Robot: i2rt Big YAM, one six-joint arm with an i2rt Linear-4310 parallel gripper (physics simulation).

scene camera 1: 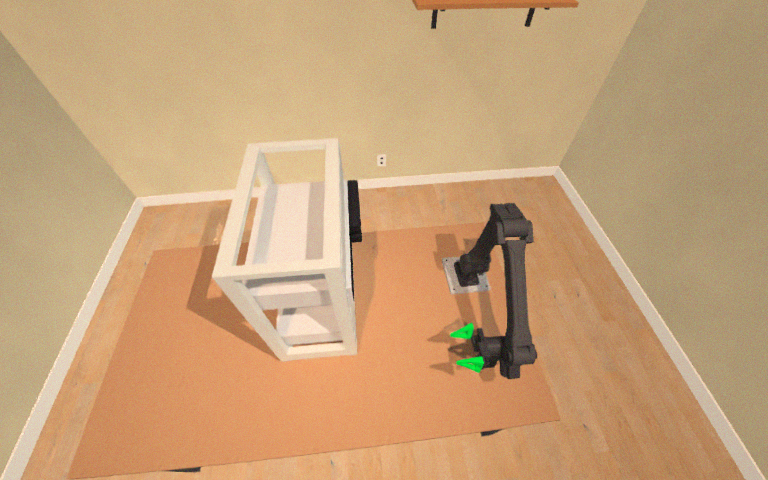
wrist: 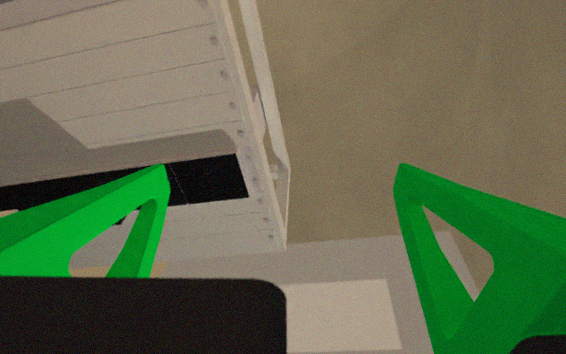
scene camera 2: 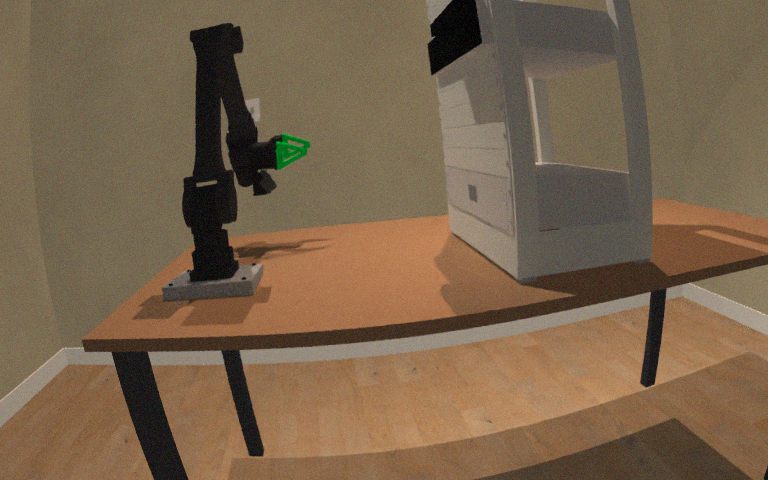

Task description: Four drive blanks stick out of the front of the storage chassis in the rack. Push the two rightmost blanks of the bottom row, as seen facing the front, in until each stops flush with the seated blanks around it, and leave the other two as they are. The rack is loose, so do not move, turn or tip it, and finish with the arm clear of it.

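Pixels of known places: gripper, between the fingertips: (scene camera 1: 453,348) (wrist: 281,176) (scene camera 2: 308,147); arm's base, origin of its link: (scene camera 1: 465,274) (scene camera 2: 215,274).
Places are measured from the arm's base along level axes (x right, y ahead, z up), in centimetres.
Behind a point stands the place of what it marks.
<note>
The storage chassis's black drive blanks (scene camera 1: 354,212) @(x 2.6, y 47.0, z 45.2 cm) (scene camera 2: 458,33) @(x 18.0, y 44.6, z 38.5 cm) (wrist: 212,179) @(x -20.3, y 49.8, z 40.8 cm) show on the front of the white rack (scene camera 1: 283,268) @(x -27.0, y 64.9, z 60.9 cm) (scene camera 2: 516,141) @(x 21.9, y 50.7, z 20.1 cm) (wrist: 259,50) @(x -26.6, y 77.0, z 28.5 cm). Some black blocks stick out from the front in both scene views. A thin seam divides the black band in the wrist view, where one green finger covers part of it. I cannot tell each blank apart or how deep each sits. The rack stands upright. My gripper (scene camera 1: 454,348) @(x -38.4, y 20.5, z 21.3 cm) (scene camera 2: 307,148) @(x -38.4, y 20.5, z 21.3 cm) (wrist: 281,176) @(x -38.4, y 20.5, z 21.3 cm) is open and empty, in the air in front of the rack and well apart from it.
The rack stands on the brown table (scene camera 1: 396,396) @(x -45.4, y 39.3, z -1.9 cm) (scene camera 2: 351,283) @(x 8.4, y 25.3, z -1.9 cm). The arm's grey base plate (scene camera 1: 450,277) @(x -0.7, y 7.4, z 0.0 cm) (scene camera 2: 209,291) @(x 9.6, y 0.3, z -0.8 cm) is on the table, facing the rack across a gap. A wall shelf (scene camera 1: 495,3) and an outlet (scene camera 1: 381,160) are on the back wall.
</note>
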